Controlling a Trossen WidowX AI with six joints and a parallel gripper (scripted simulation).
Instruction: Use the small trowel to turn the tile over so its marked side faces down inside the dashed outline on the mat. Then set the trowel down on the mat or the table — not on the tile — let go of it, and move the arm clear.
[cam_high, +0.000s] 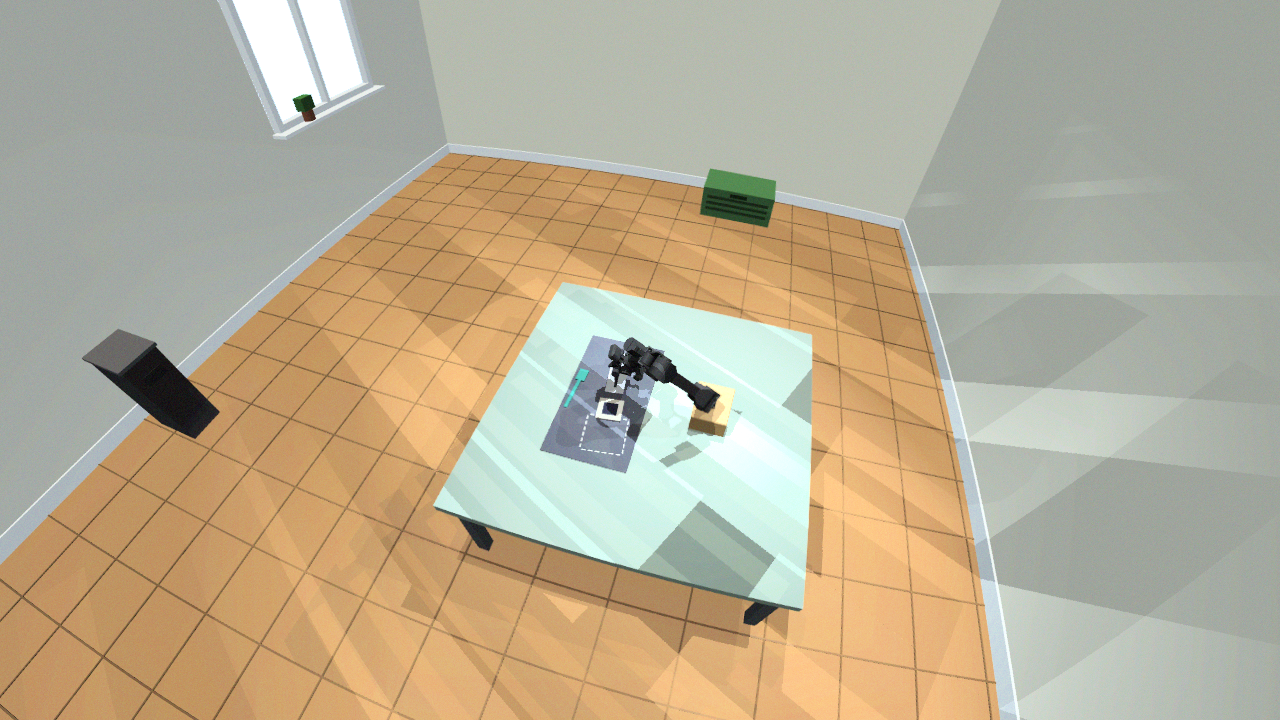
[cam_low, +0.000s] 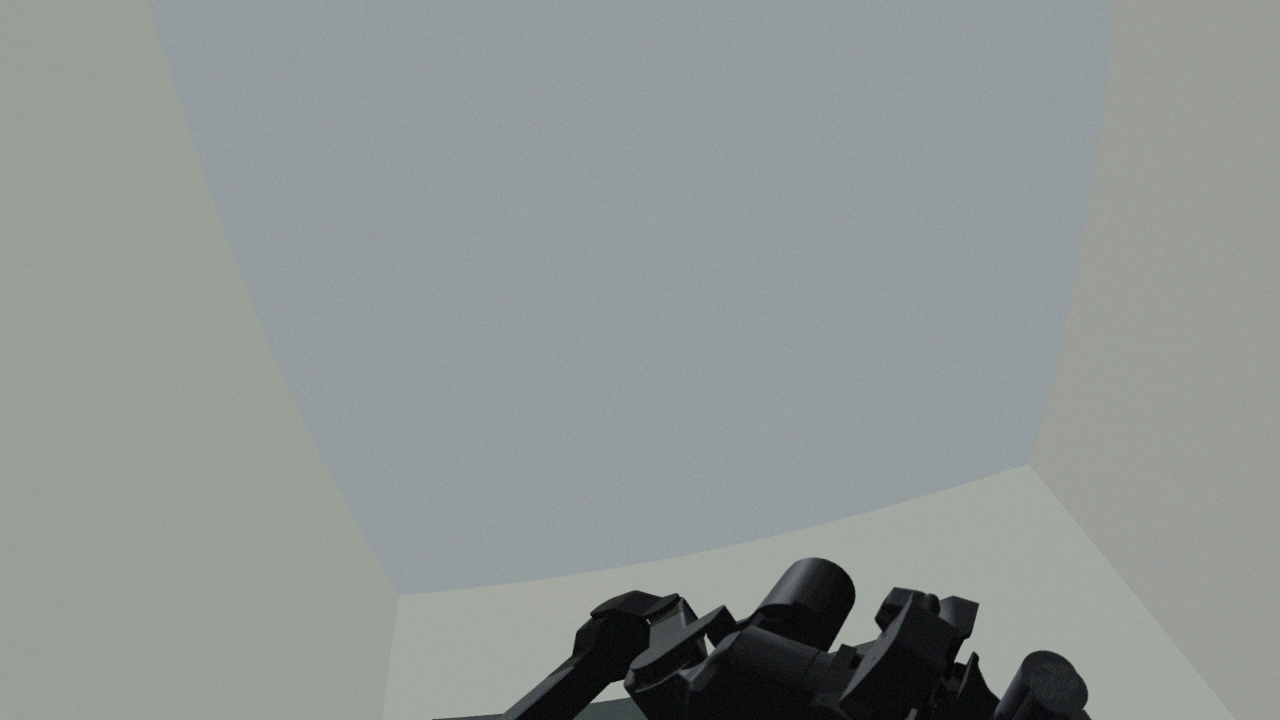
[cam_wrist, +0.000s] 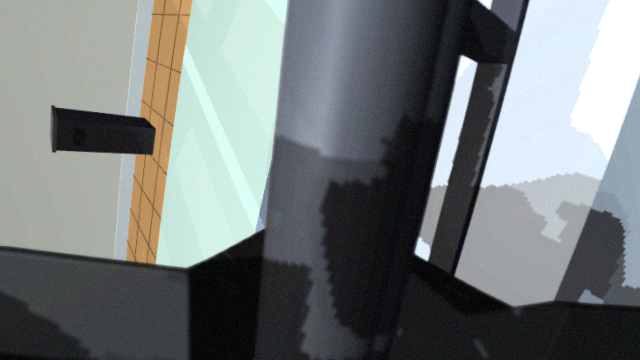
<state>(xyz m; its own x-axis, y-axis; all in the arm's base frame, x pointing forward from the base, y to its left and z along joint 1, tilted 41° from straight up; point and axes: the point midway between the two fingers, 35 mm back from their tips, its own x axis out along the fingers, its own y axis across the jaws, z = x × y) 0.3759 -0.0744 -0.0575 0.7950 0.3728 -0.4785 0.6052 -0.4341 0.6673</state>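
Right now my gripper tip is 11 cm above the dark grey mat and 7 cm to the right of it. Round my gripper tip: trowel: 3 cm behind, 1 cm below; teal tool: 14 cm ahead, 9 cm below, 4 cm to the left; white tile: 14 cm to the left, 9 cm below, 3 cm behind.
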